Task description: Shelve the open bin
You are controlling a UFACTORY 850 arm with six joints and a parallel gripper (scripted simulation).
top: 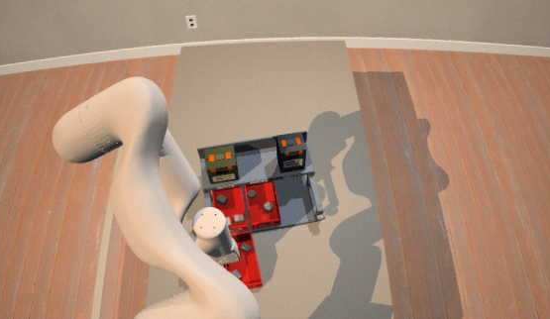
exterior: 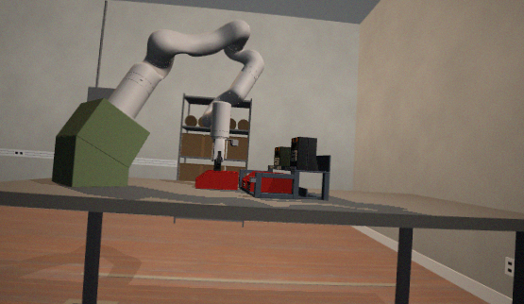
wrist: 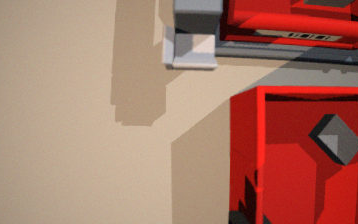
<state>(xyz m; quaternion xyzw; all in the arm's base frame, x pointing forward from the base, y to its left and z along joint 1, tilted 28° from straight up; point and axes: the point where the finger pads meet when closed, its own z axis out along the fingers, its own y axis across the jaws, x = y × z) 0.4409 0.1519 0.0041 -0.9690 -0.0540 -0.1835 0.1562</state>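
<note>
The red bin is 5 cm to the right of my hand and 2 cm below it. From my hand the other things lie so: grey part (6 cm to the right, 6 cm ahead, 5 cm below); grey shelf (25 cm ahead, 12 cm to the right, 1 cm above).
</note>
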